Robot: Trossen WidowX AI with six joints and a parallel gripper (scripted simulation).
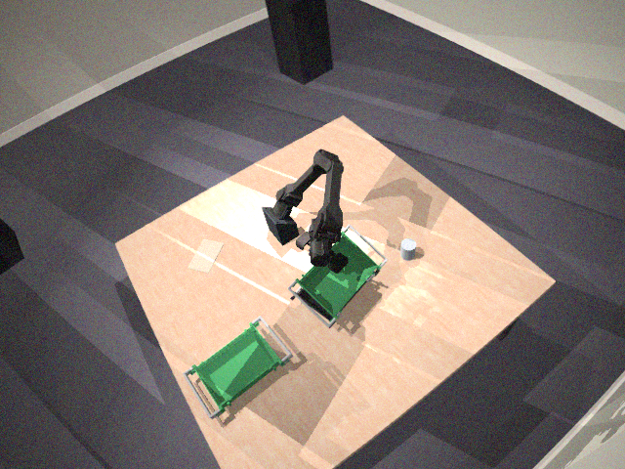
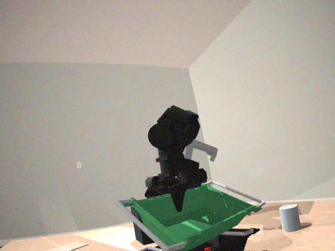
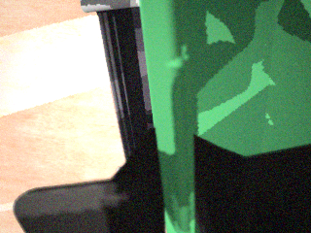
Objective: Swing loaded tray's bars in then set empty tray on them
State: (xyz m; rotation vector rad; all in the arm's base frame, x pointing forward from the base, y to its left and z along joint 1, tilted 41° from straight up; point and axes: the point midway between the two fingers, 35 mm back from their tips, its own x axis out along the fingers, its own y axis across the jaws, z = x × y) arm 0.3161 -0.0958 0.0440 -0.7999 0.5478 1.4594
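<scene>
Now: the green tray 70 mm ahead of my gripper tip and 10 mm to the left of it. Also, from my gripper tip: flat pale sheet (460 mm behind, 270 mm to the right, 140 mm below).
</scene>
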